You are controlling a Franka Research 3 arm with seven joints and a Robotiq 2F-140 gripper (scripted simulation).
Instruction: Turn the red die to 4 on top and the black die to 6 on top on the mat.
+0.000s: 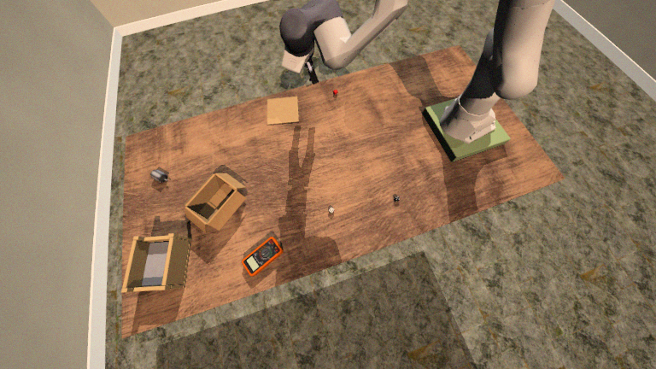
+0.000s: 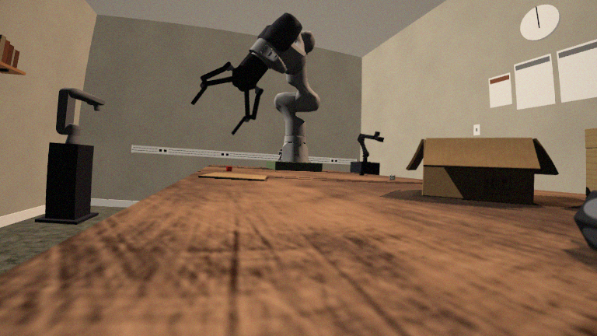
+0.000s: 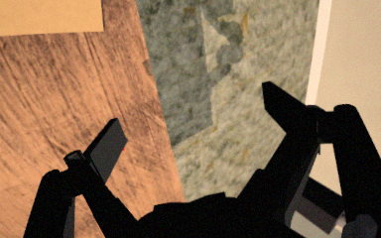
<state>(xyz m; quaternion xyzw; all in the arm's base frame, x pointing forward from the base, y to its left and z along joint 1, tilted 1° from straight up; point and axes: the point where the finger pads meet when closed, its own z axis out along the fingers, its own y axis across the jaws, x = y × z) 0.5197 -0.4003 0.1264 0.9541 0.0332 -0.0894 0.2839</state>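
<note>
My gripper is now 10 cm past the red die, 5 cm to the right of it and 16 cm above it. Also, from my hand: cardboard box (47 cm ahead, 43 cm to the left, 12 cm below); then tan mat (15 cm ahead, 7 cm to the left, 16 cm below); then white die (8 cm ahead, 58 cm to the left, 16 cm below).
</note>
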